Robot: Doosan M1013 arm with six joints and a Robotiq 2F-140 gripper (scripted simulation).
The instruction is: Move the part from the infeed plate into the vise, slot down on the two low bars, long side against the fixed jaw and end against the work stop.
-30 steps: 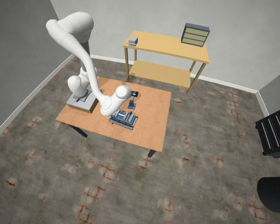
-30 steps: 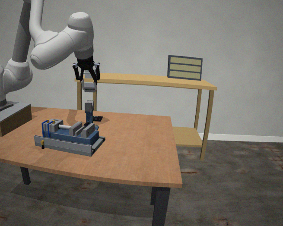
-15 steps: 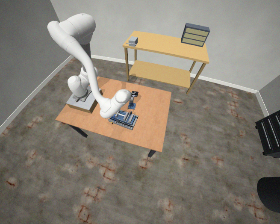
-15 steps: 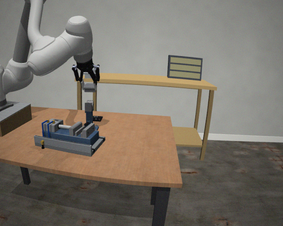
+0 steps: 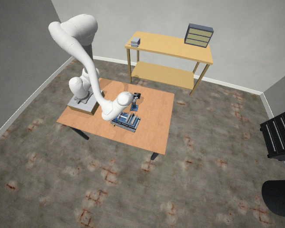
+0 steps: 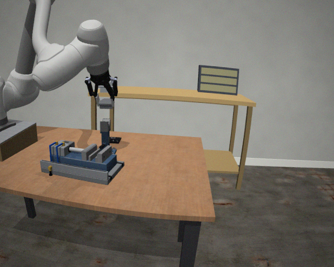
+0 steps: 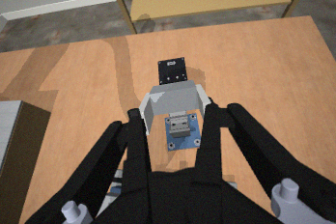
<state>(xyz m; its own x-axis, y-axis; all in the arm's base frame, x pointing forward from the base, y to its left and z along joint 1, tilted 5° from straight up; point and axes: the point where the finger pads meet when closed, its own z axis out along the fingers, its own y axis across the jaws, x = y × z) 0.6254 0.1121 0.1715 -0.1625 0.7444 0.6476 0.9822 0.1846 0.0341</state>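
My hand is 2 cm to the right of the part and 2 cm above it. The rest, counted from my hand: work stop: 17 cm below, 14 cm to the right, 4 cm ahead; V-block base: 25 cm below, 2 cm to the left, 1 cm behind; V-block post: 20 cm below, 2 cm to the left, 1 cm behind.
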